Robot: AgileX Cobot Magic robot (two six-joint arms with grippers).
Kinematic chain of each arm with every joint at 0, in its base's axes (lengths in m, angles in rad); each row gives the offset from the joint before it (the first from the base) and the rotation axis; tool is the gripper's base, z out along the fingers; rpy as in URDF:
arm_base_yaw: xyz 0 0 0.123 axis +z
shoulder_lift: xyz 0 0 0 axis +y
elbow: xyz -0.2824 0 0.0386 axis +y
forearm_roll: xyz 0.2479 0 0.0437 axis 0.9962 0 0.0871
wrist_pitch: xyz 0 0 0 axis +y
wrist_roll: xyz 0.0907 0 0.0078 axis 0.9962 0 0.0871
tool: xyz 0 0 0 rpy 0 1.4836 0
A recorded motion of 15 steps. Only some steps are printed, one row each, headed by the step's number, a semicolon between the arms.
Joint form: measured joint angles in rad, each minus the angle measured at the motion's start. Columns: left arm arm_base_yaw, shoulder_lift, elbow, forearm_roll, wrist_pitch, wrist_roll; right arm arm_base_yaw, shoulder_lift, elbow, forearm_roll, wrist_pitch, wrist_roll.
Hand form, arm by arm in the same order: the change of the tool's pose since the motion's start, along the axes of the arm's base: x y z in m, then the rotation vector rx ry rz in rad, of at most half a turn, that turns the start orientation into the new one. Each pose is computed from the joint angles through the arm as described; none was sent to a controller.
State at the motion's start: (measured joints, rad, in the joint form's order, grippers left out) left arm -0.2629 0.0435 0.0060 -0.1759 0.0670 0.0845; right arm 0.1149 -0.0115 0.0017 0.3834 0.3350 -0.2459
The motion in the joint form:
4: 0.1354 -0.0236 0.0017 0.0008 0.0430 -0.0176; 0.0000 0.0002 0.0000 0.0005 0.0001 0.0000
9: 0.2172 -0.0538 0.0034 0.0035 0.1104 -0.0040; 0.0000 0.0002 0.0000 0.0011 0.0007 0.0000
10: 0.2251 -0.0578 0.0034 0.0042 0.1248 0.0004; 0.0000 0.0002 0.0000 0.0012 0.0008 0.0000
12: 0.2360 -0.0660 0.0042 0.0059 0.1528 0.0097; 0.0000 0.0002 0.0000 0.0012 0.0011 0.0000
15: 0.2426 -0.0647 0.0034 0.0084 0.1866 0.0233; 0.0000 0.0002 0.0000 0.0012 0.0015 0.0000
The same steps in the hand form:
4: -0.0003 0.0076 -0.0030 -0.0121 0.0235 0.1286; 0.0000 0.0000 0.0000 0.0005 0.0003 0.0001
9: -0.0024 0.0114 -0.0079 0.0097 0.0577 0.1985; 0.0000 0.0001 -0.0001 0.0010 0.0010 0.0004
10: -0.0028 0.0116 -0.0090 0.0162 0.0670 0.2037; 0.0000 0.0001 -0.0001 0.0010 0.0011 0.0004
12: -0.0036 0.0119 -0.0113 0.0300 0.0852 0.2093; 0.0000 0.0001 -0.0001 0.0010 0.0013 0.0005
15: -0.0039 0.0118 -0.0141 0.0507 0.1162 0.2090; 0.0000 0.0001 -0.0001 0.0010 0.0017 0.0007

